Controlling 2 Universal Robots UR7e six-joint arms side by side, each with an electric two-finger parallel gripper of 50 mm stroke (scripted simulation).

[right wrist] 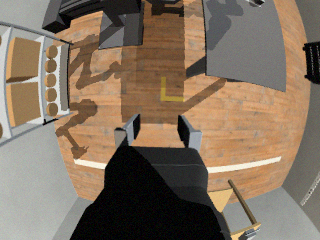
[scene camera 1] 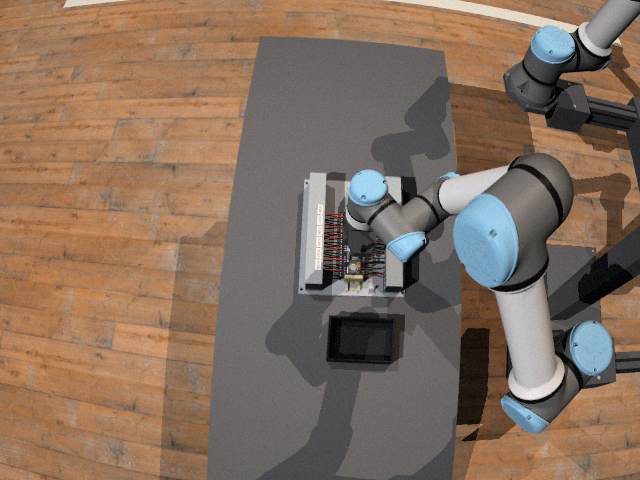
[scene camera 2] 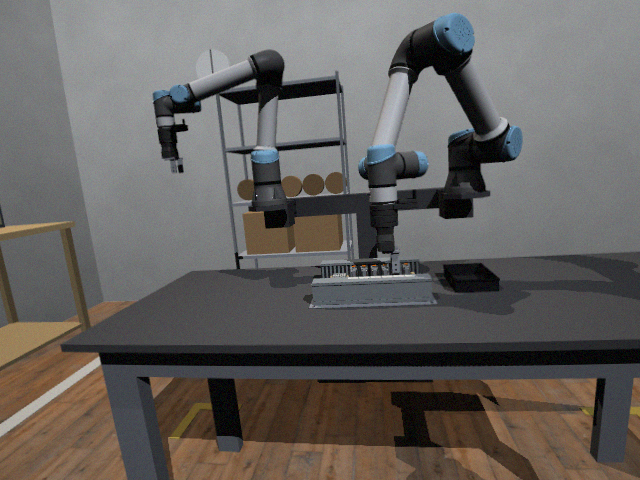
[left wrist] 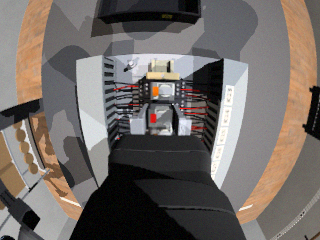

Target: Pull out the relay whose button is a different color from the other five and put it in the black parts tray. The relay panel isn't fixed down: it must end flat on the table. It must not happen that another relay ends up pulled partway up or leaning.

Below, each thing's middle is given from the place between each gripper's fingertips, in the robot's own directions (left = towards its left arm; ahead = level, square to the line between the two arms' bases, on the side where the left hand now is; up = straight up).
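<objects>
Starting from my left hand (scene camera 2: 395, 270), I see the relay panel (scene camera 1: 319, 247) 4 cm below, 1 cm ahead and 7 cm to the right. The black parts tray (scene camera 1: 367, 340) is 5 cm below my left hand, 3 cm behind it and 21 cm to the left of it.
Measured from my right hand, the black parts tray is 40 cm below, 43 cm ahead and 112 cm to the left. The relay panel, meanwhile, is 38 cm below my right hand, 47 cm ahead of it and 84 cm to the left of it.
</objects>
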